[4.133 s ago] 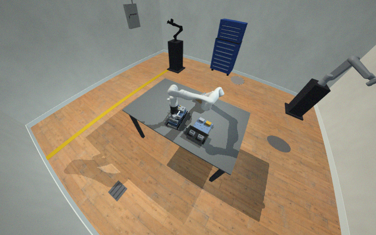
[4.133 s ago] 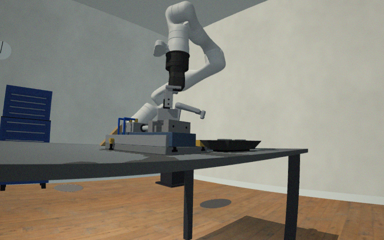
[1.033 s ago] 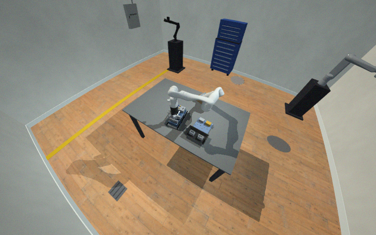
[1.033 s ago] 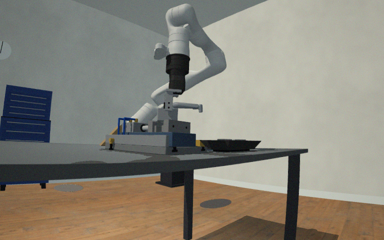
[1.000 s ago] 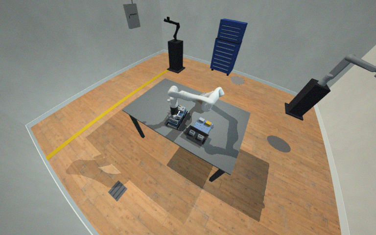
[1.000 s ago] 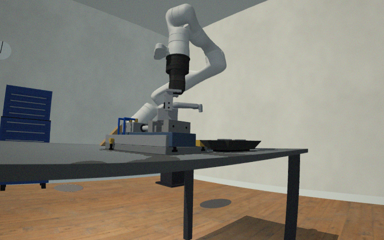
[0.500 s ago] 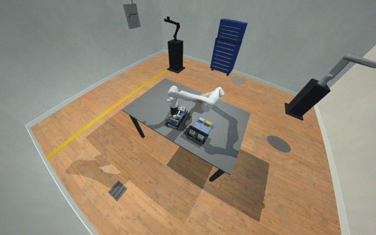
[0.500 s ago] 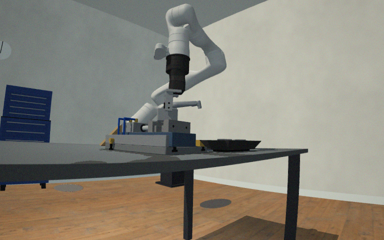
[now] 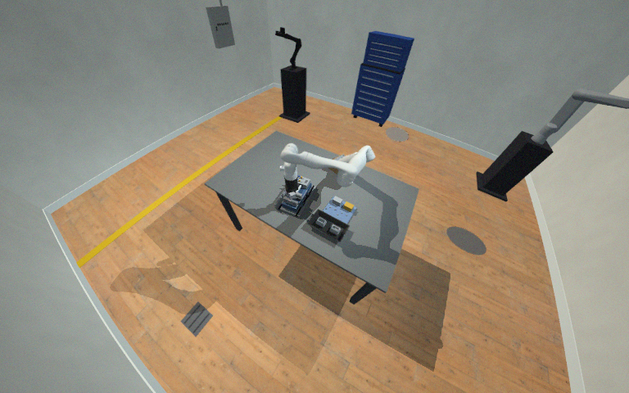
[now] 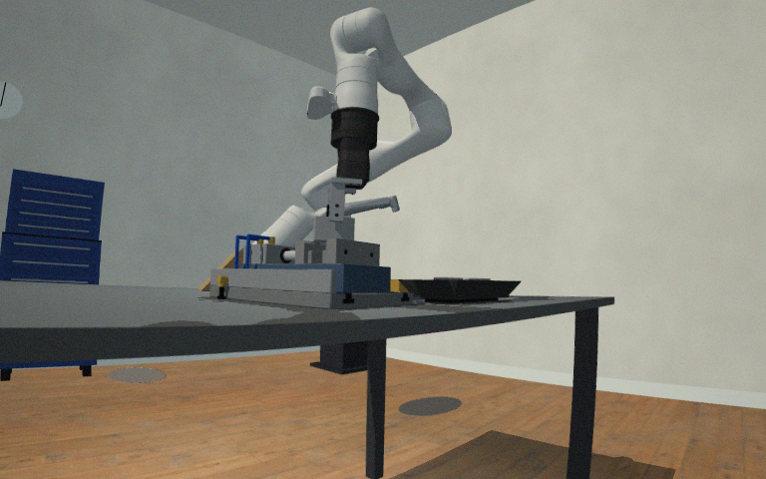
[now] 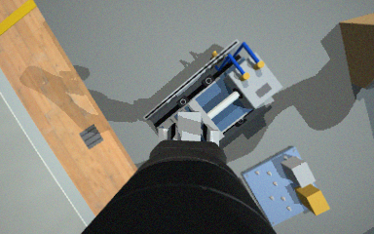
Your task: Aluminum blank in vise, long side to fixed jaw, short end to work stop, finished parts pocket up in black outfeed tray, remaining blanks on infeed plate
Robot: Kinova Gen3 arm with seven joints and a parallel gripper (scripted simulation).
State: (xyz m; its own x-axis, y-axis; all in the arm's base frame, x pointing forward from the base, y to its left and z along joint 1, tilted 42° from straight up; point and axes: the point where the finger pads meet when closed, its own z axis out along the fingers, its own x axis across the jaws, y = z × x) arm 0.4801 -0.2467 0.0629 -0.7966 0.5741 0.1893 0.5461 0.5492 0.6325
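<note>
The gray blank lies 3 cm below my hand. From my hand the other things lie so: yellow brass blank (36 cm to the left, 17 cm behind, 12 cm below).
</note>
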